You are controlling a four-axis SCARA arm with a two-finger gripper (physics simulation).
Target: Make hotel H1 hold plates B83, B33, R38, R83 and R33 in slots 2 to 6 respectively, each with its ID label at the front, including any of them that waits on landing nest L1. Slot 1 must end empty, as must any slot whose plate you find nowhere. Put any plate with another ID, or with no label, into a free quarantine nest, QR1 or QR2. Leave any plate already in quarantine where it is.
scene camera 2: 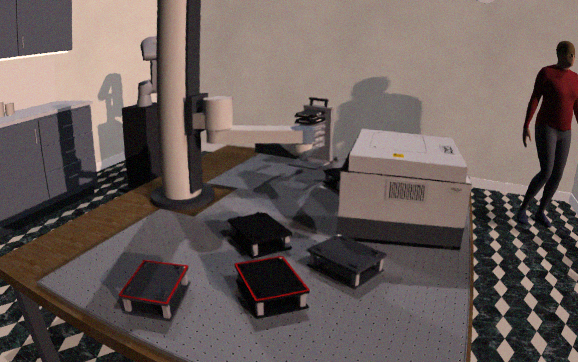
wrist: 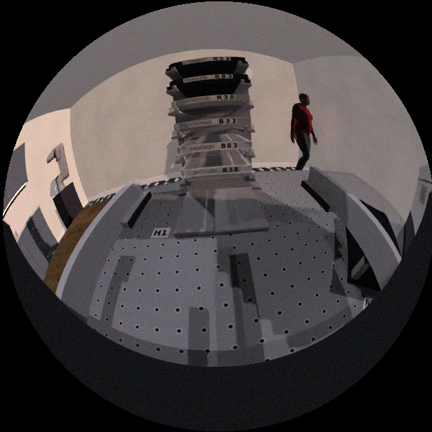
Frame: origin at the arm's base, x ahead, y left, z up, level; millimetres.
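Where they show: arm's base at its link origin: (scene camera 2: 182,197).
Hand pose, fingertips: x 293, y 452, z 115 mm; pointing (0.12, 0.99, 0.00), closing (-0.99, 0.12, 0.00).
Note:
Each offset is from my fingertips to the top centre of the thing. "pt": to the spot under its first point.
Hotel H1 (scene camera 2: 327,142) (wrist: 252,222) stands straight ahead in the wrist view, with its H1 tag (wrist: 160,233) at the base. From bottom to top its front labels read B38 (wrist: 230,170), B83 (wrist: 229,146), B33 (wrist: 227,121), R38 (wrist: 225,97), R83 (wrist: 223,76) and R33 (wrist: 221,59). The upper two plates are black, the others clear or grey. My gripper (wrist: 227,175) is open and empty, in front of the hotel and apart from it. Two red-rimmed nests @[pt 66 mm ahead, 1040 mm right, 52 mm down] (scene camera 2: 155,282) @[pt 289 mm ahead, 896 mm right, 52 mm down] (scene camera 2: 272,278) stand in the foreground, with no plate visible on them; their tags do not show.
A black nest @[139 mm ahead, 663 mm right, 42 mm down] (scene camera 2: 260,230) and a grey nest @[407 mm ahead, 711 mm right, 48 mm down] (scene camera 2: 347,256) stand behind the red-rimmed ones. A big white instrument @[497 mm ahead, 354 mm right, 150 mm up] (scene camera 2: 405,200) stands at the right. A dark nest (wrist: 365,267) lies beside the right finger. A person in red (scene camera 2: 552,110) (wrist: 302,122) stands beyond the table.

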